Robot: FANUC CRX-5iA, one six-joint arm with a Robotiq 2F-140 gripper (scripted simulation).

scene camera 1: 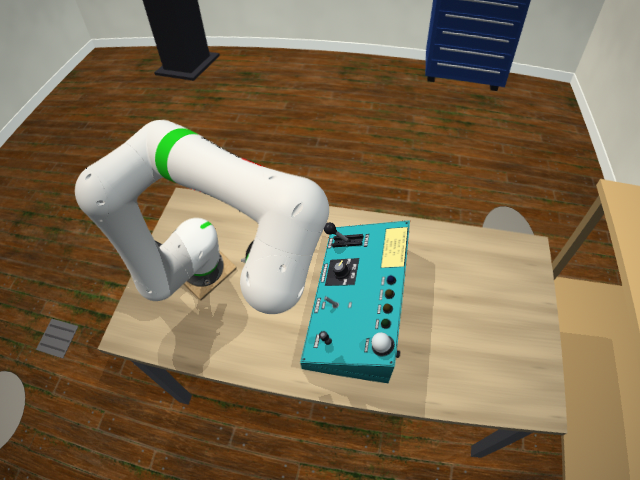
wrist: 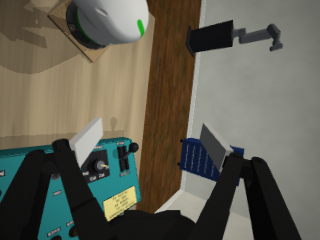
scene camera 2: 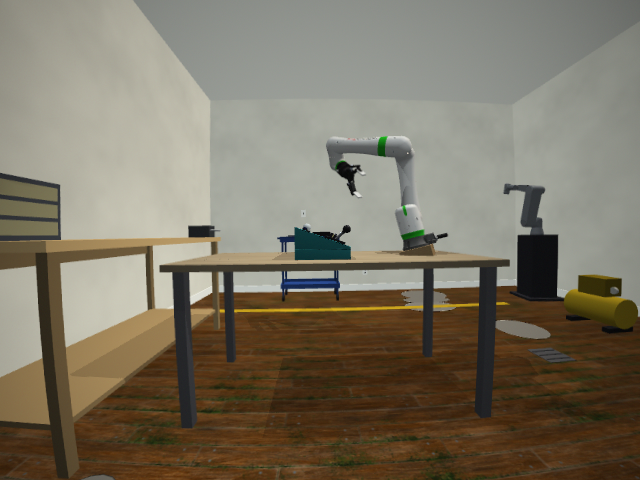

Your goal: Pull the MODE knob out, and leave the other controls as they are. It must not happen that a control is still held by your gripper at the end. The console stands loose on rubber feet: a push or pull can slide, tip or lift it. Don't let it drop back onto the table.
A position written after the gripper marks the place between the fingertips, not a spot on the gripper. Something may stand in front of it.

In view: the gripper [wrist: 152,128] and a teal console [scene camera 1: 376,254].
The teal console shows as well in scene camera 2 [scene camera 2: 308,246].
